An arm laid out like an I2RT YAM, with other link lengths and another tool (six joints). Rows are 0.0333 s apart.
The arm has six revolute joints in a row. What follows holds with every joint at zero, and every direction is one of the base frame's.
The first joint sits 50.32 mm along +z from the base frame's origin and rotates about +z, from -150 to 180 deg.
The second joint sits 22.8 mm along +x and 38.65 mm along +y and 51.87 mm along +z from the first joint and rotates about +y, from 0 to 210 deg.
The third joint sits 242.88 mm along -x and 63.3 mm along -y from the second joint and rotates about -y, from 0 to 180 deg.
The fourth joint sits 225.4 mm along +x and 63.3 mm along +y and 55.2 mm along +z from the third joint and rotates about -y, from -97 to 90 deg.
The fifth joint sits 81.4 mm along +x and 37.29 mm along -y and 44.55 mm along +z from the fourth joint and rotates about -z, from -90 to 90 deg.
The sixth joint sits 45.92 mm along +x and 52.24 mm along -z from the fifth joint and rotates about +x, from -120 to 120 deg.
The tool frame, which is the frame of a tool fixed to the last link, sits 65 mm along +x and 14 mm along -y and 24 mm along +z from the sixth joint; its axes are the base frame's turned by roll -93.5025, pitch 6.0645 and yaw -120.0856 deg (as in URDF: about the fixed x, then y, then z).
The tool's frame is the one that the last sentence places.
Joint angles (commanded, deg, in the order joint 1, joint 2, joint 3, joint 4, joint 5, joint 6), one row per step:
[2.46 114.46 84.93 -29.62 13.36 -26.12]
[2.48 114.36 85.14 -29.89 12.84 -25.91]
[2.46 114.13 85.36 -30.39 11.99 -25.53]
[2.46 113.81 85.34 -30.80 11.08 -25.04]
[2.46 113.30 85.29 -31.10 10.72 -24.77]
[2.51 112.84 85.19 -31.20 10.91 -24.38]
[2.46 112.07 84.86 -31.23 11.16 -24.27]
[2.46 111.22 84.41 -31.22 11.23 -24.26]
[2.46 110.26 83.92 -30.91 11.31 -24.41]
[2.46 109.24 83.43 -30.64 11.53 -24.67]
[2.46 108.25 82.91 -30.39 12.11 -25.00]
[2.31 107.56 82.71 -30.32 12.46 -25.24]
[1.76 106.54 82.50 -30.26 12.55 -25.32]
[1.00 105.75 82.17 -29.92 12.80 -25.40]
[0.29 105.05 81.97 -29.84 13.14 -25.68]
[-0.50 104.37 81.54 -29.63 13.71 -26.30]
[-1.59 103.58 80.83 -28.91 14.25 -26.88]
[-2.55 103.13 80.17 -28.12 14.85 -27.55]
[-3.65 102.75 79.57 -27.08 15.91 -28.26]
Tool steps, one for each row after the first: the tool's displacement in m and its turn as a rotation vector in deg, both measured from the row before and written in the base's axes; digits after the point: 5 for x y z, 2 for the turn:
[0.00013 0.00104 0.00127 0.55 -0.06 0.11]
[-0.00044 0.00124 0.00175 0.92 0.01 0.10]
[-0.00113 0.00144 0.00120 1.03 0.06 0.05]
[-0.00106 0.00051 0.00288 0.45 -0.19 -0.04]
[-0.00080 -0.00018 0.00279 0.05 -0.33 -0.38]
[-0.00155 -0.00099 0.00390 -0.14 -0.44 -0.27]
[-0.00191 -0.00022 0.00377 -0.04 -0.41 -0.05]
[-0.00135 -0.00014 0.00493 -0.11 -0.76 0.08]
[-0.00156 -0.00036 0.00530 -0.29 -0.76 0.09]
[-0.00182 -0.00102 0.00494 -0.63 -0.68 -0.06]
[-0.00104 -0.00177 0.00417 -0.40 -0.53 -0.16]
[-0.00145 -0.00448 0.00643 -0.09 -0.86 -0.54]
[-0.00117 -0.00638 0.00464 -0.23 -0.79 -0.84]
[-0.00143 -0.00604 0.00420 -0.43 -0.52 -0.70]
[-0.00200 -0.00689 0.00296 -0.82 -0.31 -0.66]
[-0.00209 -0.00912 0.00314 -0.78 -0.65 -0.98]
[-0.00152 -0.00815 0.00114 -0.89 -0.38 -0.83]
[-0.00121 -0.01005 0.00178 -1.29 -0.56 -1.24]

